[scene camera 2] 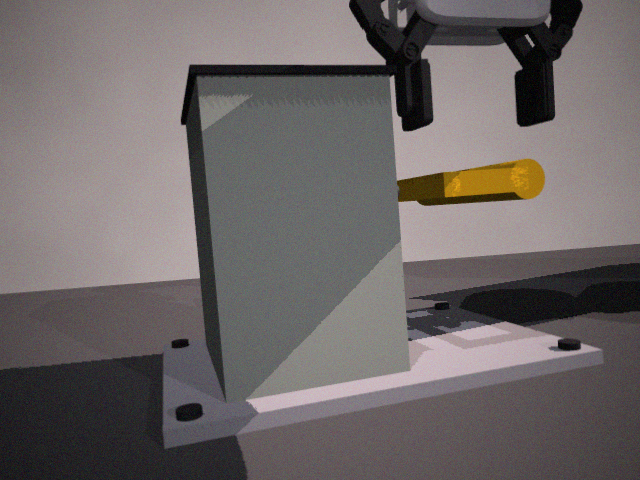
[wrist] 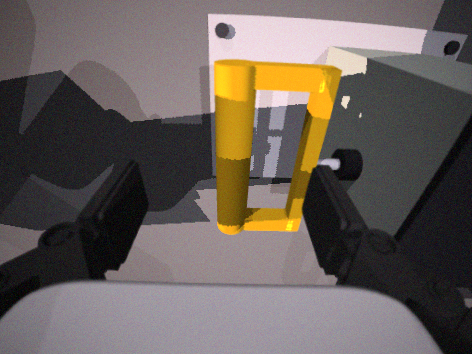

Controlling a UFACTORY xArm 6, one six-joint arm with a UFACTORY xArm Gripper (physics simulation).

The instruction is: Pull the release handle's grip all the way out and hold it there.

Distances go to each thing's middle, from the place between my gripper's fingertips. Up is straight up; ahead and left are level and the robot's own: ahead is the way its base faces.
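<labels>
Pale base plate point(scene camera 2: 450, 349): my hand 10 cm short of it, 3 cm to the right of it, 14 cm above it.
</labels>
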